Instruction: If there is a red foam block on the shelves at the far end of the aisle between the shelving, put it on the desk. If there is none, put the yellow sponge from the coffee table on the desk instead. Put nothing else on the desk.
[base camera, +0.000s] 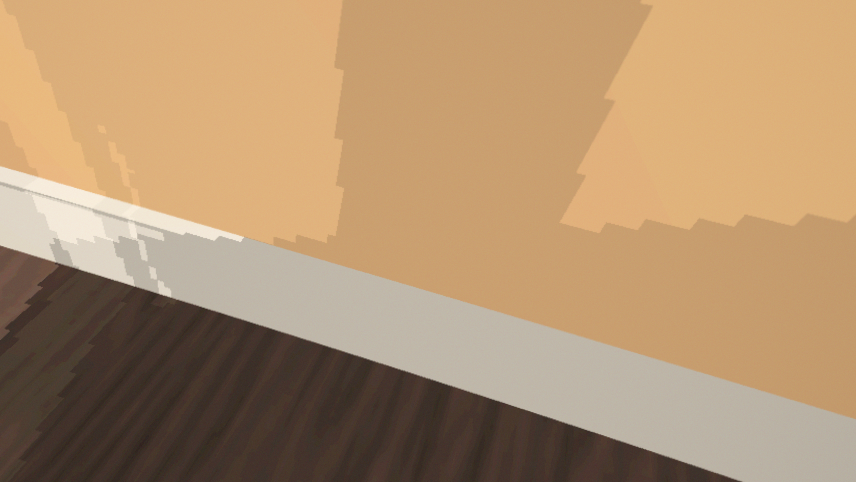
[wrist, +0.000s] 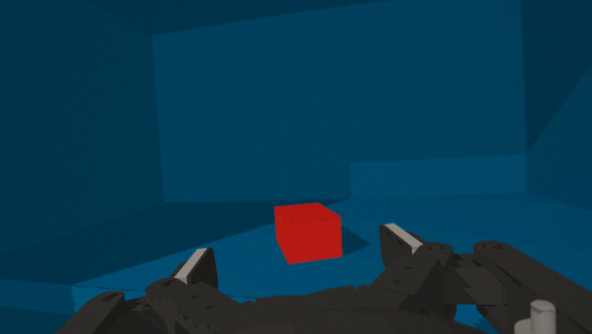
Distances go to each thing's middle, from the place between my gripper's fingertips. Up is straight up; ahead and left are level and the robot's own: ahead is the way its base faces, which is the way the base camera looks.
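With the red foam block (wrist: 305, 232) as my reference, I find my hand 50 mm above it, 210 mm to the right of it and 20 mm short of it.
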